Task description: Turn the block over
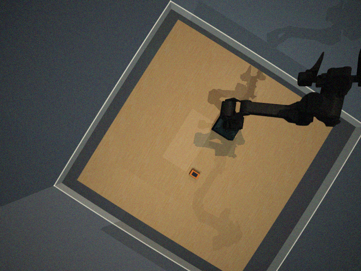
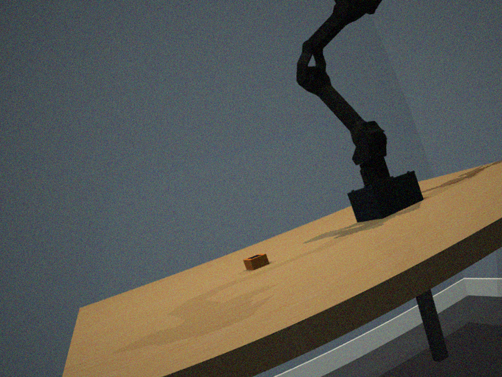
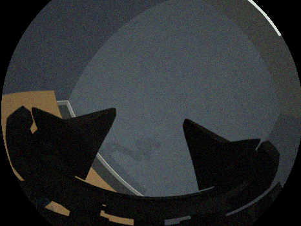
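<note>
Now: gripper tip 640 mm short of the orange-brown block and 590 mm above it.
</note>
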